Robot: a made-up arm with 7 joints.
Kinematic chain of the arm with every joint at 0, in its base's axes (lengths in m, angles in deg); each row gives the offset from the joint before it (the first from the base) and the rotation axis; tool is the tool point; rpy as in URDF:
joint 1: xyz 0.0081 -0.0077 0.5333 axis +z
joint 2: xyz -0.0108 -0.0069 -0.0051 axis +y
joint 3: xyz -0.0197 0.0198 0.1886 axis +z
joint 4: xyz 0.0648 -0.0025 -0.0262 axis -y
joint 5: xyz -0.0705 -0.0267 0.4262 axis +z
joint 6: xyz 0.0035 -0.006 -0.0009 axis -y
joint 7: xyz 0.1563 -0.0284 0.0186 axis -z
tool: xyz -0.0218 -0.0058 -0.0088 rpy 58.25 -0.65 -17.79
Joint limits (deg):
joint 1: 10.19..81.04
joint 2: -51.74..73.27
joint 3: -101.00..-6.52
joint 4: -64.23..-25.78
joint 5: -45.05..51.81
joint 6: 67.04..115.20
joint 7: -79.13..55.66
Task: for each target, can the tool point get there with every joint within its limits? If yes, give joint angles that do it. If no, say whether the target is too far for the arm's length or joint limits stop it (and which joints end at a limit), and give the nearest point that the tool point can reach.
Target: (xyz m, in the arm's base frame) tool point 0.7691 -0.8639 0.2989
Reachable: no: too far | nearest point 0.5526 -0.4456 0.4537 | short by 0.496 m
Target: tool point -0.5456 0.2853 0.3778
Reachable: no: joint limits stop it (at a limit: joint 1, joint 2, joint 3, joint 4, joint 6) | nearest point -0.6096 -0.2843 0.8466 | short by 0.740 m
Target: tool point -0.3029 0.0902 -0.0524
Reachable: no: joint limits stop it (at a limit: joint 1, joint 2, joint 3, joint 4, joint 5, joint 6) | nearest point 0.1650 0.5108 0.1096 | short by 0.650 m
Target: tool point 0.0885 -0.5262 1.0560
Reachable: yes | joints 63.93 -31.46 -87.38 -37.24 6.30 107.29 -7.54
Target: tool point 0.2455 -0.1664 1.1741
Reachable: yes | joints 53.61 -36.48 -28.71 -61.12 2.23 93.15 29.75
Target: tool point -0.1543 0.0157 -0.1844
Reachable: no: joint limits stop it (at a limit: joint 1, joint 2, joint 3, joint 4, joint 5, joint 6, joint 7) | nearest point 0.1647 0.5118 0.1080 | short by 0.658 m
